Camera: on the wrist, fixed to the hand. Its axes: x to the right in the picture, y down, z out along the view.
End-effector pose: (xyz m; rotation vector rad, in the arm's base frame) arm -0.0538 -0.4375 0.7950 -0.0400 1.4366 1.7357
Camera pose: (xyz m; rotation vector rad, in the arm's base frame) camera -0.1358 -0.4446 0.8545 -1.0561 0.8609 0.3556
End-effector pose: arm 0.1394 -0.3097 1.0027 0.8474 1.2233 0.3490
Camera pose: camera 0.1416 -0.2258 1.0598 -0.3932 1.6442 -0.9104
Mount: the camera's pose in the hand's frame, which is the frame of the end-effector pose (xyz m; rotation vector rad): 0.0168 0.0971 -0.0245 -0.0341 0.1490 -1.6478
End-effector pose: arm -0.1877 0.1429 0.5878 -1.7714 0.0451 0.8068
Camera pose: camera -0.2030 0.0922 0.5011 -1.2753 -1.1649 -0.5290
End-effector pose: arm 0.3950 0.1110 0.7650 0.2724 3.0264 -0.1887
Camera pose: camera 0.3943 0.2119 0.7763 1.9895 -2.2221 0.1693
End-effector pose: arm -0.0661 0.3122 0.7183 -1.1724 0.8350 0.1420
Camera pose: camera -0.1159 0.3264 0.6310 -1.5784 -0.2060 -1.2827
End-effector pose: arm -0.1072 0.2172 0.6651 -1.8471 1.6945 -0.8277
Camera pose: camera -0.1913 0.1915 0.6144 2.6457 0.1620 1.2462
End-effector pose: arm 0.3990 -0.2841 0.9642 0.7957 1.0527 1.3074
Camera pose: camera 0.3401 -0.2575 1.0425 -0.3160 1.2681 -0.0599
